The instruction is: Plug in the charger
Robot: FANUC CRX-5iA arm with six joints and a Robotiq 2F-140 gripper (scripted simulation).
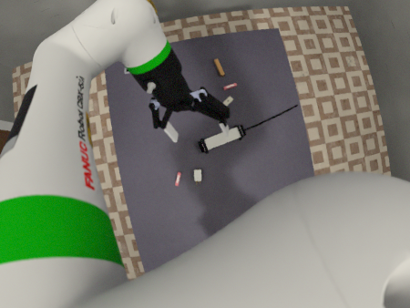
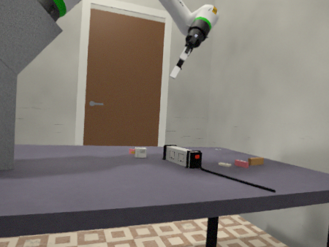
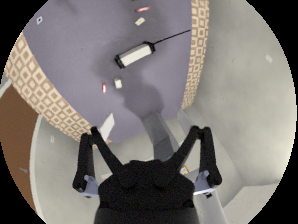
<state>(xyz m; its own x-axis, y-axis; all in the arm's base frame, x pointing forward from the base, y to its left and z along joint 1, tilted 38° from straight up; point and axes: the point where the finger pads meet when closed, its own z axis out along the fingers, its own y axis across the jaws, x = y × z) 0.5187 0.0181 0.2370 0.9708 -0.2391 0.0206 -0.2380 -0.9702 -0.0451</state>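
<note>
Right now my hand is 14 cm past the charger, 3 cm to the right of it and 38 cm above it. Round my hand: power strip: 2 cm ahead, 9 cm to the right, 37 cm below; then red switch: 3 cm ahead, 20 cm to the right, 35 cm below.
</note>
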